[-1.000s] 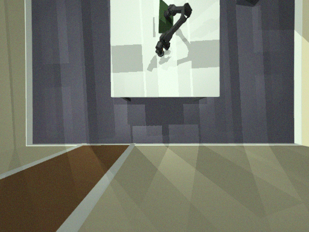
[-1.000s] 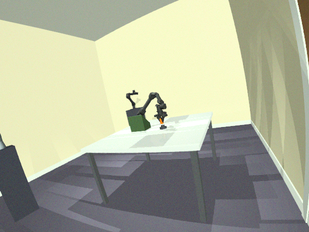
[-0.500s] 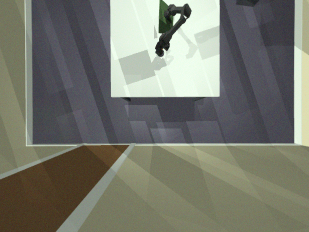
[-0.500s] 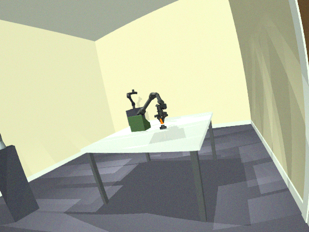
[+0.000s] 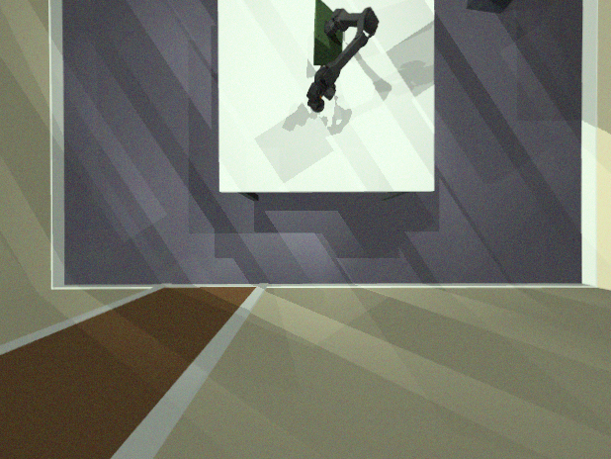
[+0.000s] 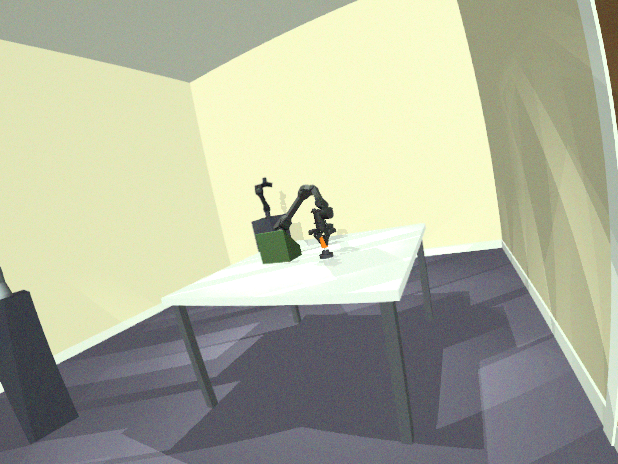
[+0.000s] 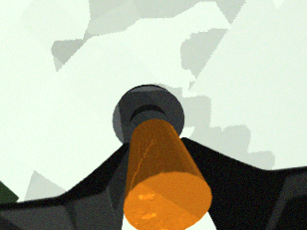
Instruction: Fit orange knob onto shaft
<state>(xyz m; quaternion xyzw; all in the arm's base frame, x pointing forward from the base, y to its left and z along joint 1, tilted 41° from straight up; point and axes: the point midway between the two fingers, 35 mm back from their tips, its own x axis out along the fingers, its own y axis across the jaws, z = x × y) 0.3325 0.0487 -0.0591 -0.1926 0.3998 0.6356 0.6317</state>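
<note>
The orange knob lies 30 mm above my gripper tip. Also, from my gripper tip: pedestal 40 mm below.
</note>
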